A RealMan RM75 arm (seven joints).
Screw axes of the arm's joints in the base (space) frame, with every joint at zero. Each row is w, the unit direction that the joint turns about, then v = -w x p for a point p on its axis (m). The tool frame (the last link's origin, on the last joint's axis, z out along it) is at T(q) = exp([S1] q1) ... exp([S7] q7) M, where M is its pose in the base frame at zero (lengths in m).
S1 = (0, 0, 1, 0, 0, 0)
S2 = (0, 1, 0, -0.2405, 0, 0)
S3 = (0, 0, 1, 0, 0, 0)
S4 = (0, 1, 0, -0.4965, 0, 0)
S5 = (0, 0, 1, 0, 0, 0)
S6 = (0, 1, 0, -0.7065, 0, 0)
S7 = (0, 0, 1, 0, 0, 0)
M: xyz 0 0 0.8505 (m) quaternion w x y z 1 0 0 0
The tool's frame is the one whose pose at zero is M.
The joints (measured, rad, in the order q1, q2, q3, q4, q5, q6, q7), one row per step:
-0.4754 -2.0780 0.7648 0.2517 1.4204 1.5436 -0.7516
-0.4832 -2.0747 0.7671 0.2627 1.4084 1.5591 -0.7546
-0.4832 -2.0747 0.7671 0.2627 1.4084 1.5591 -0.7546
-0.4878 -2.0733 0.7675 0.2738 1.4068 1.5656 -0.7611
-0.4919 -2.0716 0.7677 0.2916 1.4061 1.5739 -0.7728
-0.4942 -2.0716 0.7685 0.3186 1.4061 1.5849 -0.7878
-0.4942 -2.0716 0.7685 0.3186 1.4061 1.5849 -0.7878
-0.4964 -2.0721 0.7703 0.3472 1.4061 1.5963 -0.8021
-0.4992 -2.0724 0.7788 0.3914 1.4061 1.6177 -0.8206
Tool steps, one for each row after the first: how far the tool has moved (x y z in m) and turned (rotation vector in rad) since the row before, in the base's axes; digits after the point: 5 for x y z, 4 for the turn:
0.00433 0.00334 0.00481 0.0121 -0.0084 -0.0231
0.00000 0.00000 0.00000 0.0000 0.0000 0.0000
0.00259 0.00225 0.00274 0.0035 -0.0016 -0.0133
0.00302 0.00266 0.00392 0.0036 -0.0016 -0.0161
0.00383 0.00259 0.00469 0.0048 -0.0011 -0.0212
0.00000 0.00000 0.00000 0.0000 0.0000 0.0000
0.00420 0.00239 0.00460 0.0048 0.0001 -0.0233
0.00708 0.00247 0.00646 0.0042 0.0036 -0.0434

